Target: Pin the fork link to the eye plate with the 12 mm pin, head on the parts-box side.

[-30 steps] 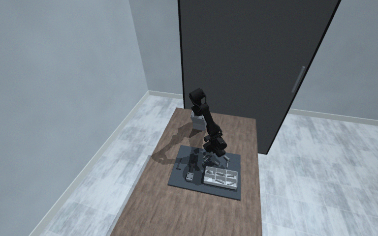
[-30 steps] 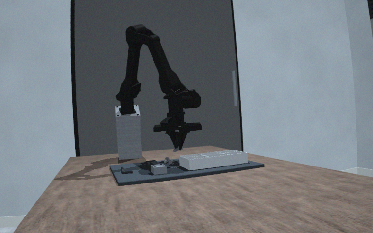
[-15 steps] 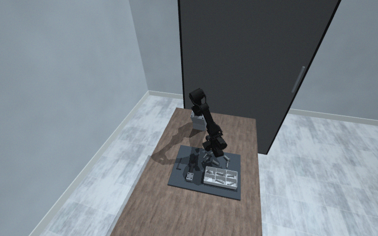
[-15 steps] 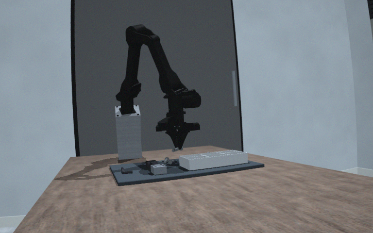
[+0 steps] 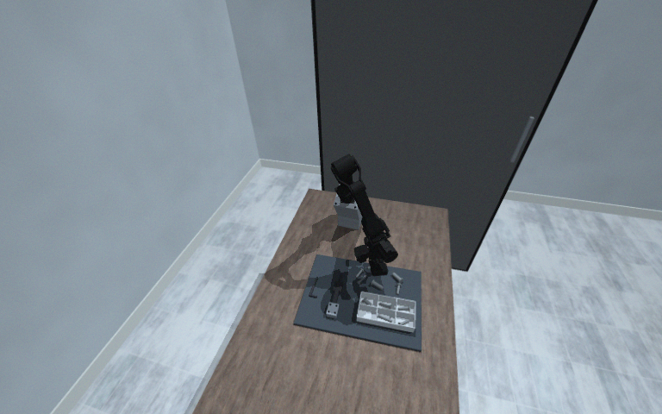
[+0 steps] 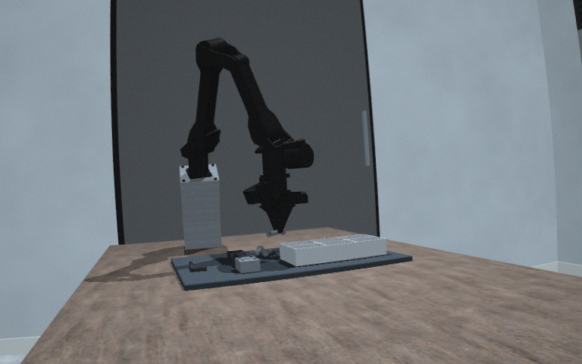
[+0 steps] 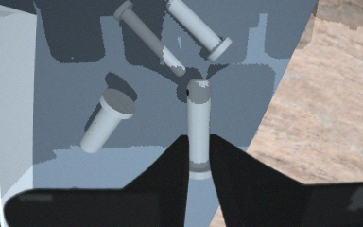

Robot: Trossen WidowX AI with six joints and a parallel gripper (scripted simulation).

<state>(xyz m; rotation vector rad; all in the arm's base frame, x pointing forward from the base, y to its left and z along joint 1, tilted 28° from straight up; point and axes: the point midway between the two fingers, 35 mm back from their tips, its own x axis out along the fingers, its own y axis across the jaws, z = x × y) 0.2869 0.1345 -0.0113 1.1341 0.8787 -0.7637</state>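
The dark eye plate is 12 cm ahead of my hand, 14 cm to the right of it and 7 cm below it. Also, from my hand: pale grey pin: 1 cm to the right, 3 cm below; then dark mat: 11 cm ahead, 4 cm to the right, 8 cm below; then white parts box: 18 cm ahead, 5 cm to the left, 7 cm below.
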